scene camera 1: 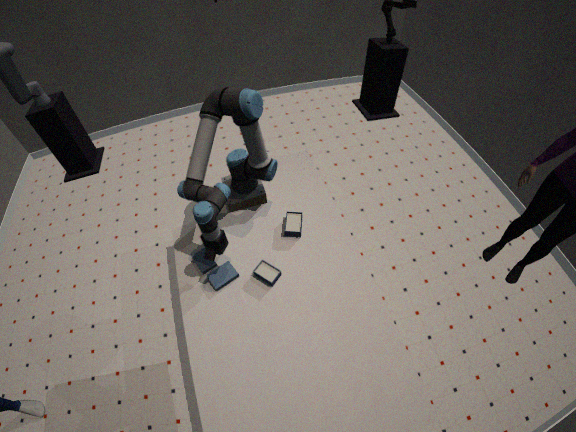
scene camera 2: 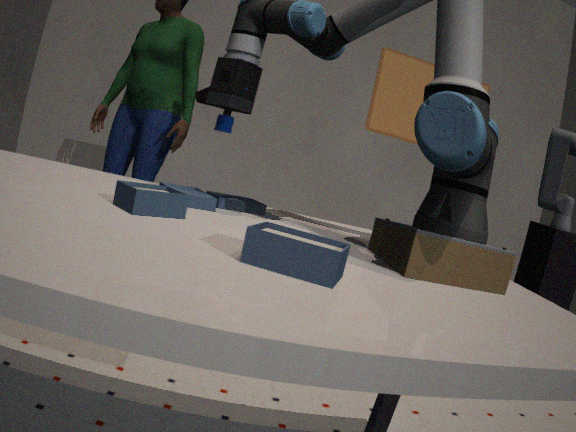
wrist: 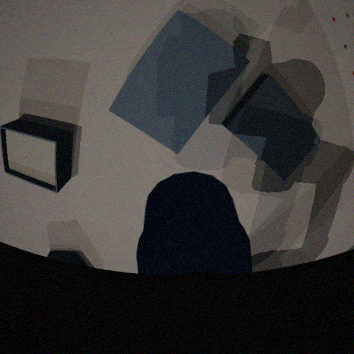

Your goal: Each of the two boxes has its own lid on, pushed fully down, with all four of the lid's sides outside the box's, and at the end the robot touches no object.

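Frame: origin at the arm's base, x up, y left, z back, level; centimetres.
Seen in the pictures: hand, its tool point: (scene camera 2: 222,131) (wrist: 189,211); arm's base, origin of its link: (scene camera 1: 244,183) (scene camera 2: 449,235).
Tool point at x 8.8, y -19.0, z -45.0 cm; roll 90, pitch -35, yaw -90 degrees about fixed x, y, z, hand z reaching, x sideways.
Observation:
Offsets run from my tool point to a thing's top centre. "pt": to the spot under its first point.
Two open blue boxes with pale insides stand apart, without lids: one {dx -11.5, dy +38.6, dz +14.2 cm} (scene camera 1: 293,224) (scene camera 2: 295,257) nearer the arm's base, the other {dx -11.9, dy +18.8, dz -9.2 cm} (scene camera 1: 267,273) (scene camera 2: 159,204) (wrist: 31,152) nearer the lids. A larger blue lid {dx -13.6, dy -2.4, dz -4.6 cm} (scene camera 1: 223,276) (scene camera 2: 192,197) (wrist: 167,82) lies beside that second box. A smaller blue lid {dx -13.9, dy -10.4, dz +6.2 cm} (scene camera 1: 203,261) (scene camera 2: 237,203) (wrist: 280,120) lies close to the larger one, partly in the arm's shadow. My gripper, a blue suction cup (scene camera 2: 224,123) (wrist: 194,225), is open and bare, high above the table. In scene camera 1 the tool head hides the cup's exact place.
The arm's base stands on a wooden block (scene camera 1: 247,201) (scene camera 2: 457,262) near the first box. The table's rim {pt dx -16.6, dy +66.1, dz +7.5 cm} (scene camera 2: 250,340) curves across the front in scene camera 2. A person in green (scene camera 2: 165,65) stands behind the table. Dark pedestals (scene camera 1: 382,77) (scene camera 1: 62,132) stand farther off.

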